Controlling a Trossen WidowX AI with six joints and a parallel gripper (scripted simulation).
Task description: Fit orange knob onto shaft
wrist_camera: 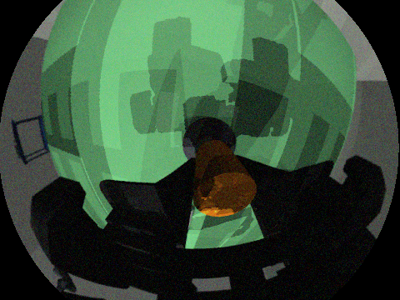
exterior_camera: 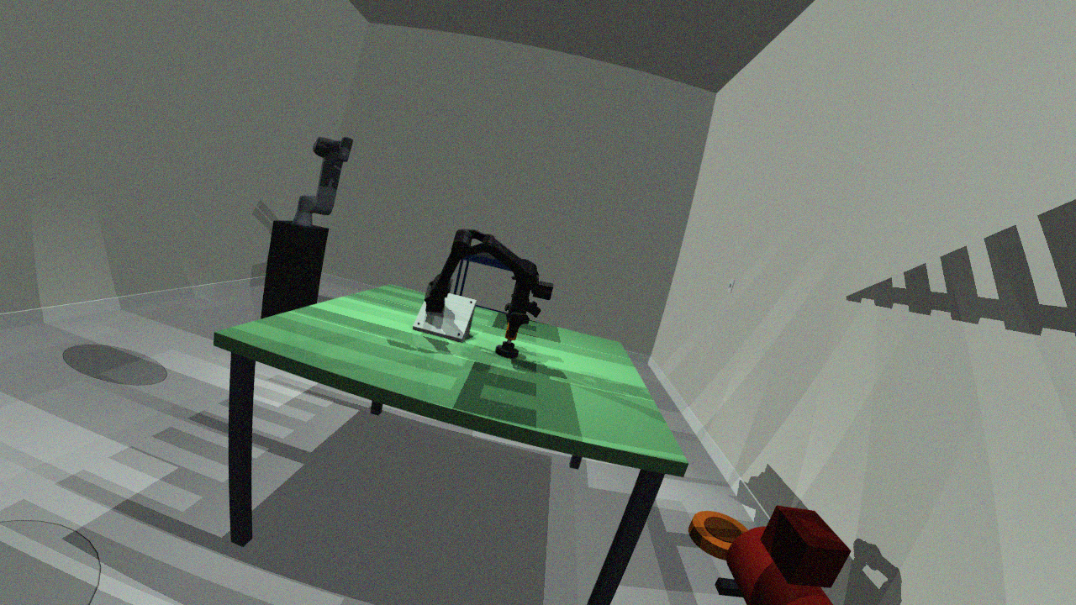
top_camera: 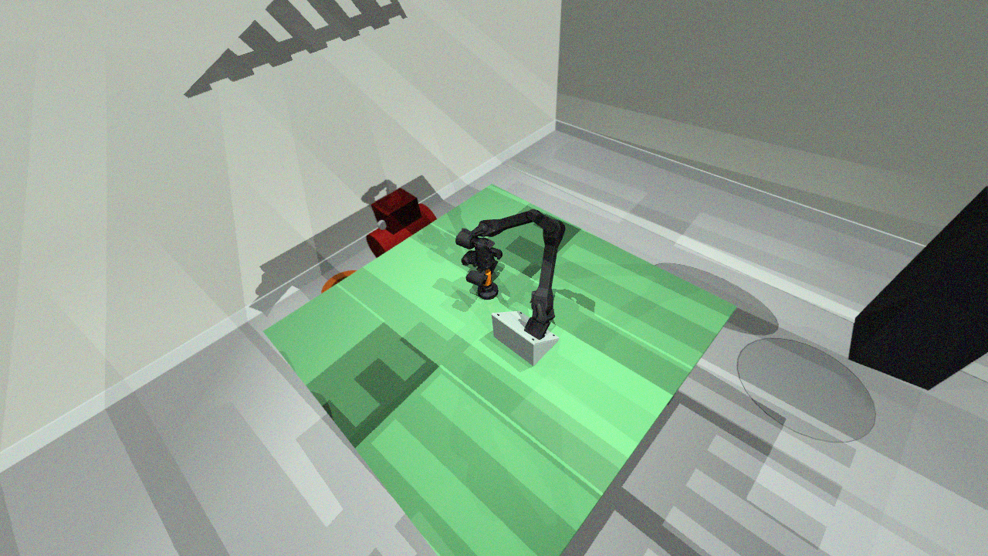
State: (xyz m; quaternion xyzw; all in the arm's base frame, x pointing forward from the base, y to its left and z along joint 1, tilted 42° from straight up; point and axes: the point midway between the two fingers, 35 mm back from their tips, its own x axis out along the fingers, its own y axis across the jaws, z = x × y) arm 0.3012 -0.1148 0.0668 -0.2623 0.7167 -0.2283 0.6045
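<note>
Now: gripper tip 3 cm below the orange knob. Round my gripper tip: dark round pedestal 4 cm below.
</note>
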